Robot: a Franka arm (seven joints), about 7 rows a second.
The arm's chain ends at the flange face. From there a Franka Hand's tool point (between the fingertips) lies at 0.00 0.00 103.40 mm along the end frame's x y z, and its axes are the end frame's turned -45 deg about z.
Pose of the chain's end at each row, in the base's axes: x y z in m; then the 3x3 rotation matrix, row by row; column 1 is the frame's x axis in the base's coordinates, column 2 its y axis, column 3 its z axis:
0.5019 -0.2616 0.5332; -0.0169 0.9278 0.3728; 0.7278 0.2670 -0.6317; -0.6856 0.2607 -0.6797
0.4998 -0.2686 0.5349; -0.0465 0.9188 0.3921; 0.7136 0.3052 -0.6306; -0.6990 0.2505 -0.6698
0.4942 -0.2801 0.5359; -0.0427 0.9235 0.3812; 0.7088 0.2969 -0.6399; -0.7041 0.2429 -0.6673
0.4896 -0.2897 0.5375; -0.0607 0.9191 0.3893; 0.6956 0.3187 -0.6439; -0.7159 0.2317 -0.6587
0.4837 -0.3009 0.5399; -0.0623 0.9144 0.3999; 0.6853 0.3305 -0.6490; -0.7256 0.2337 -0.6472
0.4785 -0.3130 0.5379; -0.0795 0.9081 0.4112; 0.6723 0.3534 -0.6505; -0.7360 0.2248 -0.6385
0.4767 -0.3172 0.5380; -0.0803 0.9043 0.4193; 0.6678 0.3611 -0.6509; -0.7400 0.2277 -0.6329
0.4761 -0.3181 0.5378; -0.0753 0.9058 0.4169; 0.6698 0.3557 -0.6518; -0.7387 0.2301 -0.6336
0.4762 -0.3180 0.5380; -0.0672 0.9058 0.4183; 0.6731 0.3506 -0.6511; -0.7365 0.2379 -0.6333
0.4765 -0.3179 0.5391; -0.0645 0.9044 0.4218; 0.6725 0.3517 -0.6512; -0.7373 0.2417 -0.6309
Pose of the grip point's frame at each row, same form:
0.5404 -0.3269 0.4629; -0.6680 0.6441 0.3728; 0.3258 0.7034 -0.6317; -0.6691 -0.3004 -0.6797
0.5403 -0.3338 0.4656; -0.6826 0.6168 0.3921; 0.2888 0.7204 -0.6306; -0.6714 -0.3171 -0.6698
0.5336 -0.3463 0.4669; -0.6832 0.6228 0.3812; 0.2913 0.7111 -0.6399; -0.6696 -0.3261 -0.6673
0.5299 -0.3563 0.4694; -0.6928 0.6070 0.3893; 0.2665 0.7172 -0.6439; -0.6701 -0.3424 -0.6587
0.5250 -0.3680 0.4730; -0.6906 0.6025 0.3999; 0.2509 0.7183 -0.6490; -0.6783 -0.3478 -0.6472
0.5210 -0.3803 0.4719; -0.6983 0.5859 0.4112; 0.2255 0.7253 -0.6505; -0.6794 -0.3615 -0.6385
0.5201 -0.3845 0.4726; -0.6962 0.5827 0.4193; 0.2169 0.7275 -0.6509; -0.6843 -0.3623 -0.6329
0.5192 -0.3855 0.4723; -0.6937 0.5873 0.4169; 0.2221 0.7251 -0.6518; -0.6850 -0.3596 -0.6336
0.5195 -0.3853 0.4725; -0.6880 0.5930 0.4183; 0.2280 0.7239 -0.6511; -0.6890 -0.3526 -0.6333
0.5201 -0.3852 0.4739; -0.6851 0.5939 0.4218; 0.2268 0.7242 -0.6512; -0.6923 -0.3504 -0.6309

